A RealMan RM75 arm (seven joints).
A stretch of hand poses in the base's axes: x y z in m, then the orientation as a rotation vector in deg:
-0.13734, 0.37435, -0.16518, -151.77, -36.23, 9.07
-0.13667, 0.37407, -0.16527, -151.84, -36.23, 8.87
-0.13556, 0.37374, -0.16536, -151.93, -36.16, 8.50
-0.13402, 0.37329, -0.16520, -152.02, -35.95, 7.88
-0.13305, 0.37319, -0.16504, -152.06, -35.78, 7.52
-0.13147, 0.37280, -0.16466, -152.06, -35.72, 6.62
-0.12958, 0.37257, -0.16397, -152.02, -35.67, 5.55
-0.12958, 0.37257, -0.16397, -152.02, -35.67, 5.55
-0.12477, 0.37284, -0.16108, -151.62, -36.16, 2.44
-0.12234, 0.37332, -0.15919, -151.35, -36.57, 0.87
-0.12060, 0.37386, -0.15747, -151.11, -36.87, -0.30
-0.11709, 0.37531, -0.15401, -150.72, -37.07, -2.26
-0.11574, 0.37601, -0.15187, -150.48, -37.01, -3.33
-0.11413, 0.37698, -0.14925, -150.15, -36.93, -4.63
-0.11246, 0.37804, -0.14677, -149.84, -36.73, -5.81
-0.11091, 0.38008, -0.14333, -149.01, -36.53, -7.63
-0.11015, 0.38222, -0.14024, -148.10, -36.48, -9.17
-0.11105, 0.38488, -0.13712, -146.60, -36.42, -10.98
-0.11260, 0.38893, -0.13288, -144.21, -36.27, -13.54
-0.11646, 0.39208, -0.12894, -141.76, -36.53, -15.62
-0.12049, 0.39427, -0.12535, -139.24, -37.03, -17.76
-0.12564, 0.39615, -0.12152, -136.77, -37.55, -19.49
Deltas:
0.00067, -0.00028, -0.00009, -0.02, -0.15, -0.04
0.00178, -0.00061, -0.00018, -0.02, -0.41, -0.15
0.00332, -0.00106, -0.00002, 0.05, -0.80, -0.40
0.00429, -0.00116, 0.00014, 0.11, -1.02, -0.58
0.00587, -0.00155, 0.00052, 0.30, -1.62, -0.75
0.00776, -0.00178, 0.00121, 0.56, -2.32, -0.94
0.00776, -0.00178, 0.00121, 0.56, -2.32, -0.94
0.01257, -0.00151, 0.00410, 1.44, -4.43, -1.02
0.01500, -0.00103, 0.00599, 1.90, -5.53, -0.94
0.01674, -0.00049, 0.00771, 2.28, -6.33, -0.88
0.02025, 0.00096, 0.01117, 2.93, -7.64, -0.98
0.02160, 0.00166, 0.01331, 3.33, -8.32, -1.16
0.02321, 0.00263, 0.01593, 3.85, -9.14, -1.37
0.02488, 0.00369, 0.01841, 4.34, -9.87, -1.65
0.02643, 0.00573, 0.02185, 5.40, -10.95, -1.97
0.02719, 0.00787, 0.02494, 6.48, -11.86, -2.13
0.02629, 0.01053, 0.02806, 8.14, -12.87, -2.27
0.02474, 0.01458, 0.03230, 10.74, -14.28, -2.49
0.02088, 0.01773, 0.03624, 13.25, -15.45, -2.34
0.01685, 0.01992, 0.03983, 15.78, -16.73, -1.99
0.01170, 0.02180, 0.04366, 18.20, -17.75, -1.57

